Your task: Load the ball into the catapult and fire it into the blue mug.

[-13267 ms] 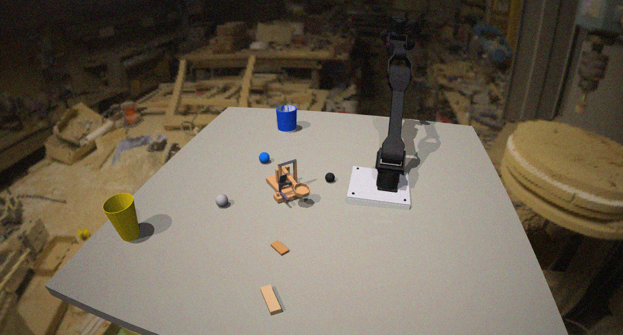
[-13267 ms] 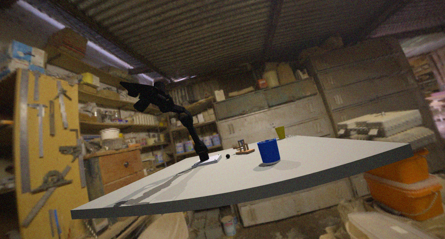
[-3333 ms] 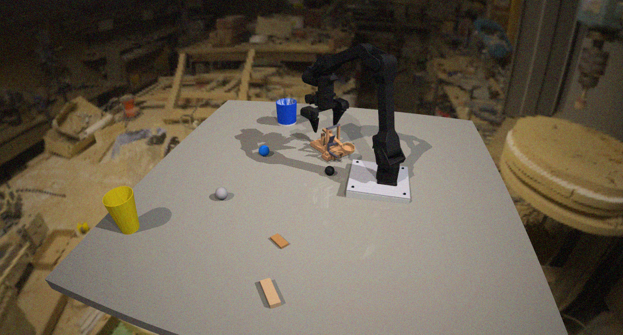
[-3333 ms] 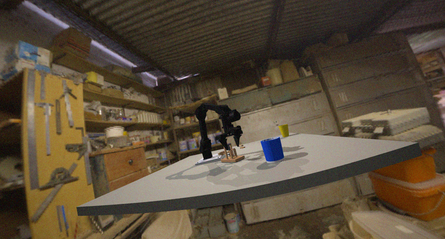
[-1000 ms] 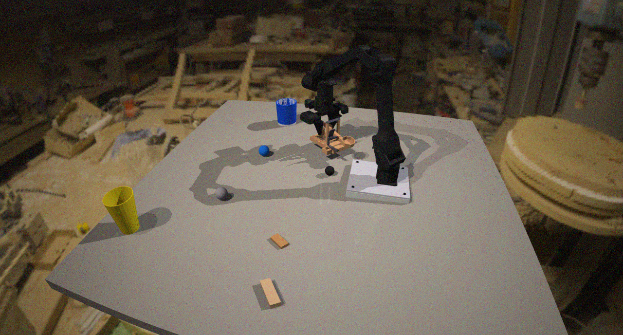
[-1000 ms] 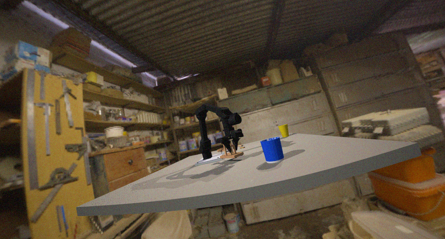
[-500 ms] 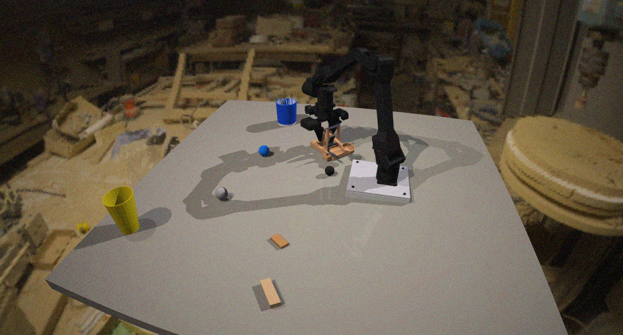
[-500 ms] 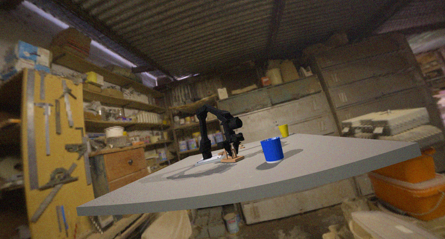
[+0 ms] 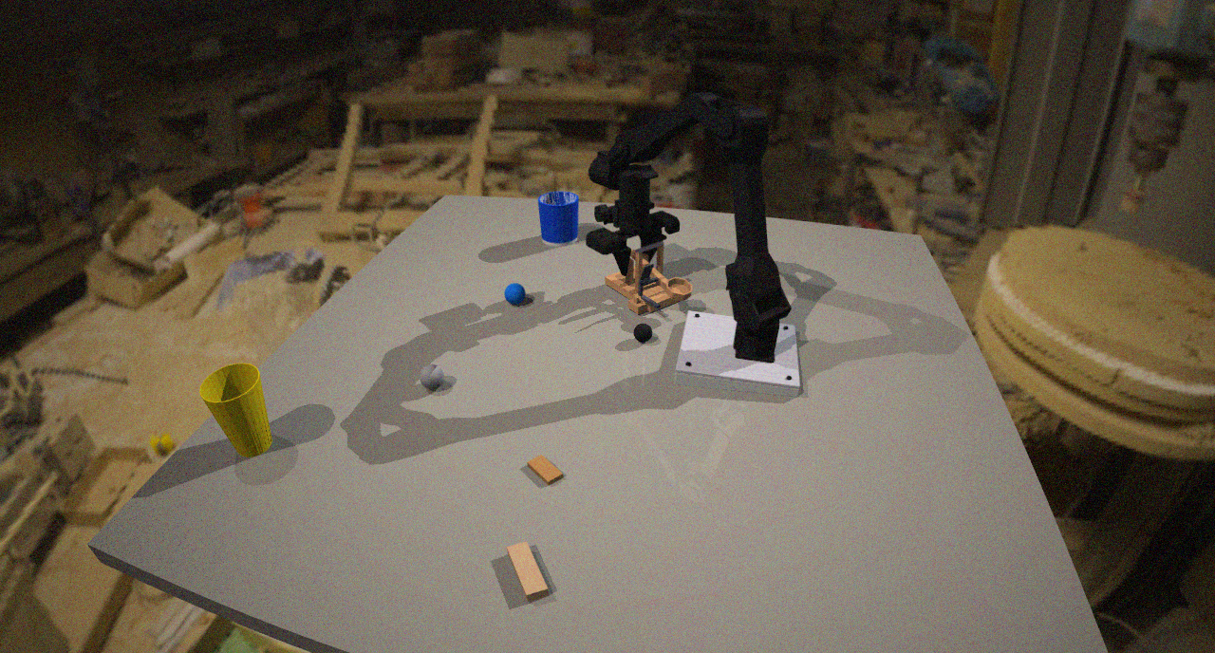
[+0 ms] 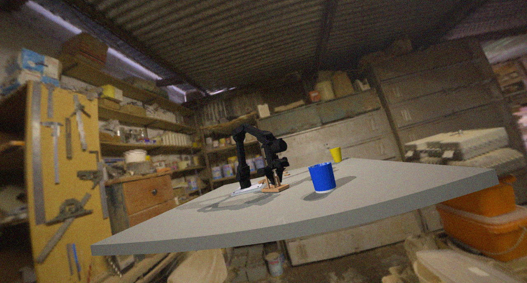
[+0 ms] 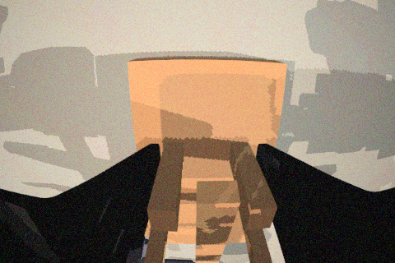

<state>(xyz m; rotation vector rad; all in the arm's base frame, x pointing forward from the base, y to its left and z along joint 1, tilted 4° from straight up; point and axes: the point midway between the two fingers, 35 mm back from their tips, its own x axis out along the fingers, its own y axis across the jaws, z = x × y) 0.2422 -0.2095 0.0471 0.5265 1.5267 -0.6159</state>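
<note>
My gripper tip is 50 mm past the black ball, 190 mm to the right of it and 20 mm above it. From my gripper tip the other things lie so: blue ball 210 mm ahead, 100 mm to the left, 10 mm below; then blue mug 210 mm ahead, 200 mm to the right; then wooden catapult 40 mm behind, 60 mm to the left, 20 mm above.
</note>
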